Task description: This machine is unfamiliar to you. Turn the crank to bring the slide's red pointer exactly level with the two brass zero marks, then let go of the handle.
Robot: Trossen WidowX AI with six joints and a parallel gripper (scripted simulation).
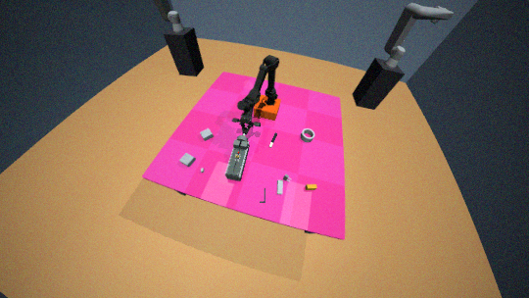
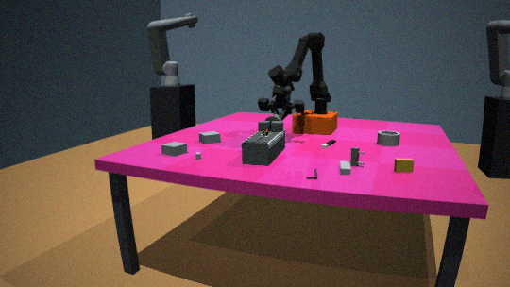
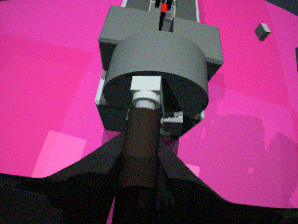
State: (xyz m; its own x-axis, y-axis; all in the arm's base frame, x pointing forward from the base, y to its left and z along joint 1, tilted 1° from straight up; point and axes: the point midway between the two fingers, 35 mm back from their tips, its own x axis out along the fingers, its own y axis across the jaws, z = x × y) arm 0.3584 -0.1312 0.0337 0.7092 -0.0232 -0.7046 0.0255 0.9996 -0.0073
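The dark crank handle is 20 mm behind my gripper tip and 20 mm above it. The rest, counted from my gripper tip: small cube: 270 mm ahead, 220 mm to the right, 80 mm below; black-and-white stick: 50 mm behind, 200 mm to the left, 90 mm below; red pointer: 140 mm ahead, 10 mm to the right, 10 mm below.
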